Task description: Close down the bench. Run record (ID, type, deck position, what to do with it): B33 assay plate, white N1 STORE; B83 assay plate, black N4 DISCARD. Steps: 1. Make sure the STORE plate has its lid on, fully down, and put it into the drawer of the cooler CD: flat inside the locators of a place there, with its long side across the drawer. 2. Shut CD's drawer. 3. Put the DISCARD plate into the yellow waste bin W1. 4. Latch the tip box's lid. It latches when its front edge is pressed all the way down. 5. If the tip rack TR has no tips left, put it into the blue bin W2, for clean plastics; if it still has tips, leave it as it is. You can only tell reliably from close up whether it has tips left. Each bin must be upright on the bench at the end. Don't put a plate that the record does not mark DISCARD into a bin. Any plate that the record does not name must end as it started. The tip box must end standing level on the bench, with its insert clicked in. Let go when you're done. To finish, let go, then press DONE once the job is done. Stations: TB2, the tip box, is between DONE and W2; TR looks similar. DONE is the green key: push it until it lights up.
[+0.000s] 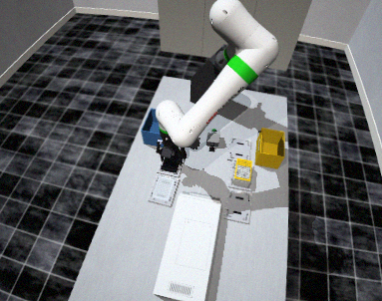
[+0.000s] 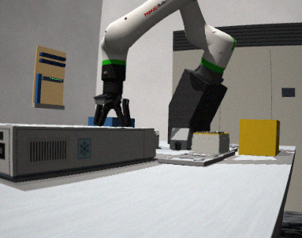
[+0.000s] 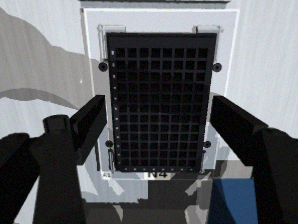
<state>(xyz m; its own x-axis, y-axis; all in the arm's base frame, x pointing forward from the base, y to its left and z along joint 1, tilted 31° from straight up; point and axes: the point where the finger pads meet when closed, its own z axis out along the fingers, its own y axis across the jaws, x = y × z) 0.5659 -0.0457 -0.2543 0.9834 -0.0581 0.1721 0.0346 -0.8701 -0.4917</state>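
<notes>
My hand is 2 cm above the black assay plate. Also, from my hand: blue bin W2: 17 cm behind, 14 cm to the right; clear tip box lid: 18 cm behind, 2 cm to the left, 2 cm above; yellow insert: 18 cm behind, 2 cm to the left, 2 cm above.
</notes>
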